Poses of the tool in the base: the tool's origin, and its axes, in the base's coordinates. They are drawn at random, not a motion.
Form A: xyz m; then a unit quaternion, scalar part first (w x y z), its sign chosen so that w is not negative.
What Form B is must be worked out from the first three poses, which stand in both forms.
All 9 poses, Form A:
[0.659 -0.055 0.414 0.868 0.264 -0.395 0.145]
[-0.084 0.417 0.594 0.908 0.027 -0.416 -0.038]
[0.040 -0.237 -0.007 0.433 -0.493 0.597 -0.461]
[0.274 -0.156 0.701 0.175 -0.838 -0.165 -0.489]
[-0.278 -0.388 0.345 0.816 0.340 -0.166 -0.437]
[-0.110 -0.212 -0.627 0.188 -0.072 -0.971 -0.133]
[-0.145 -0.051 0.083 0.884 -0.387 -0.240 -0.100]
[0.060 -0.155 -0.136 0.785 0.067 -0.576 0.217]
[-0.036 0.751 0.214 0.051 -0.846 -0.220 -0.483]
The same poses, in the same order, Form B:
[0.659 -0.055 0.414 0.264 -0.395 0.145 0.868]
[-0.084 0.417 0.594 0.027 -0.416 -0.038 0.908]
[0.040 -0.237 -0.007 -0.493 0.597 -0.461 0.433]
[0.274 -0.156 0.701 -0.838 -0.165 -0.489 0.175]
[-0.278 -0.388 0.345 0.340 -0.166 -0.437 0.816]
[-0.110 -0.212 -0.627 -0.072 -0.971 -0.133 0.188]
[-0.145 -0.051 0.083 -0.387 -0.240 -0.100 0.884]
[0.060 -0.155 -0.136 0.067 -0.576 0.217 0.785]
[-0.036 0.751 0.214 -0.846 -0.220 -0.483 0.051]

